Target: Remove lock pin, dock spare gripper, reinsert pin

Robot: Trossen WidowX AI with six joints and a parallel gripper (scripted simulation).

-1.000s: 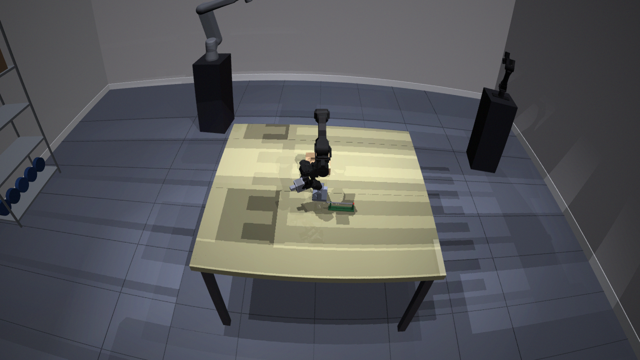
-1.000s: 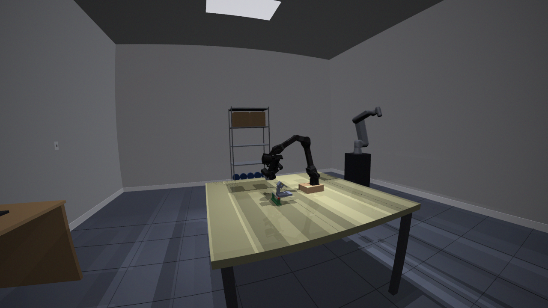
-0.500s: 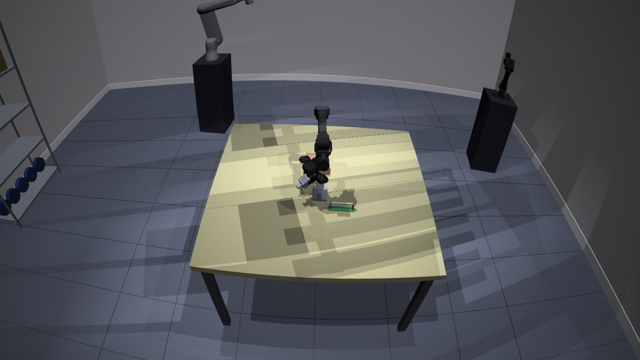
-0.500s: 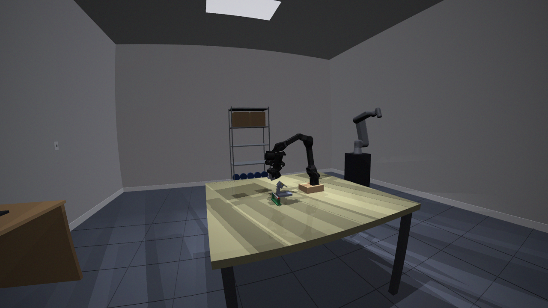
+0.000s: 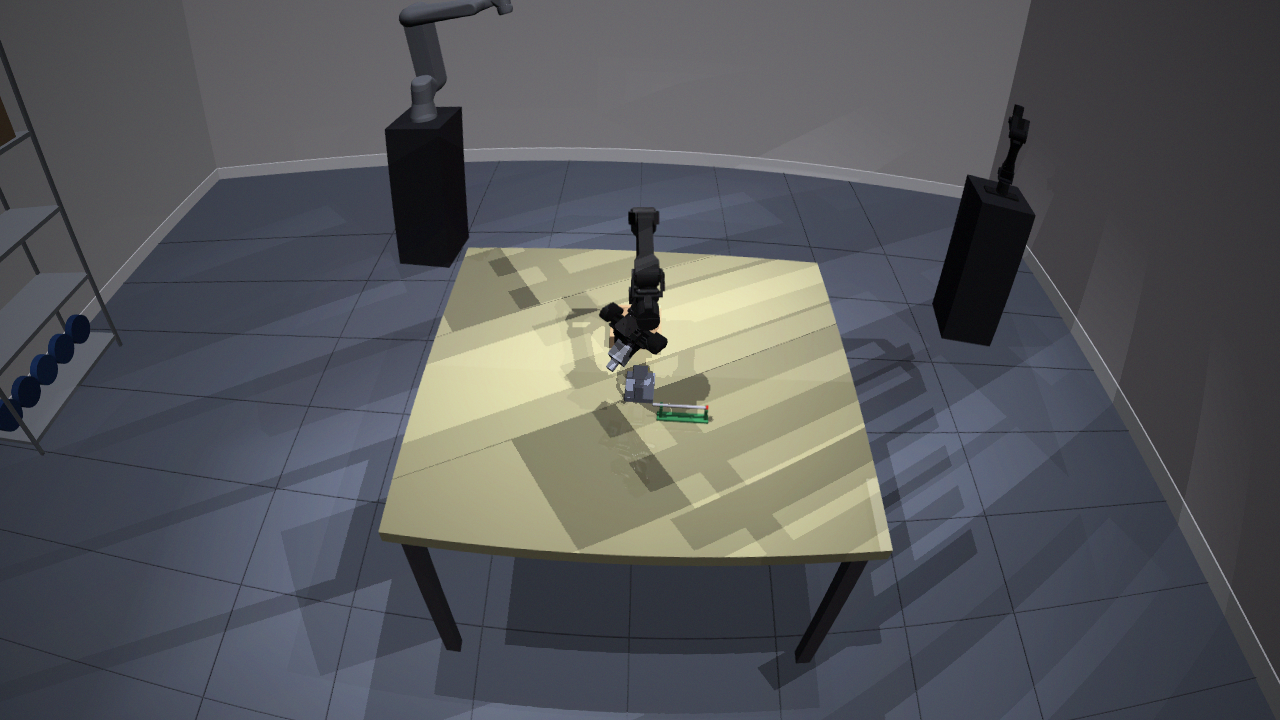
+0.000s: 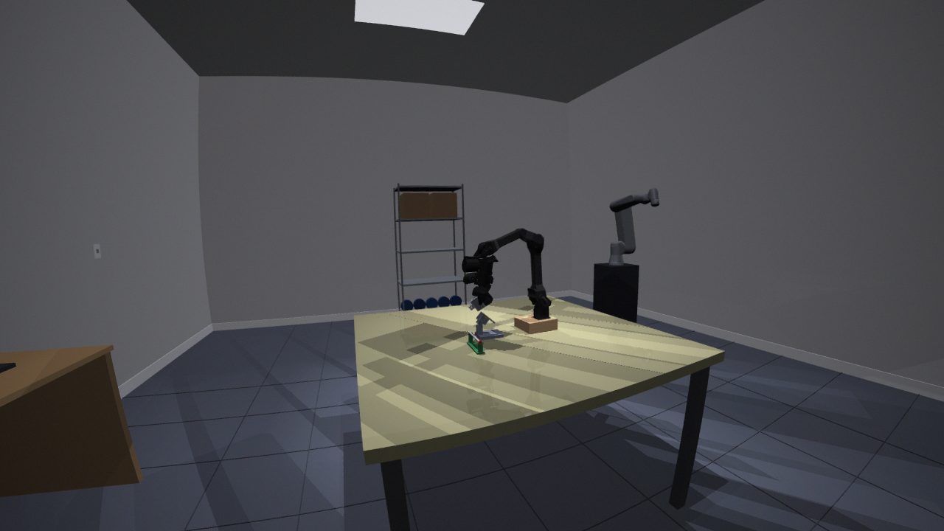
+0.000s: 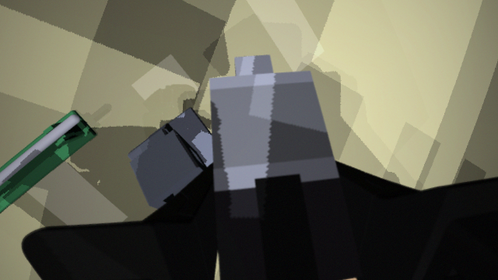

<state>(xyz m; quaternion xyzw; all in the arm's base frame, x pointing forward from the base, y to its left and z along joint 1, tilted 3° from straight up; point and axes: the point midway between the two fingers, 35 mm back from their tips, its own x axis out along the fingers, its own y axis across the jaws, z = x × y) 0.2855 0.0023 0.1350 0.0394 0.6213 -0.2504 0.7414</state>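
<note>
Right now my gripper tip is 7 cm short of the green rack, 18 cm to the right of it and 12 cm above it. Also, from my gripper tip: mount (1 cm behind, 5 cm to the left, 9 cm below); spare gripper (1 cm ahead).
</note>
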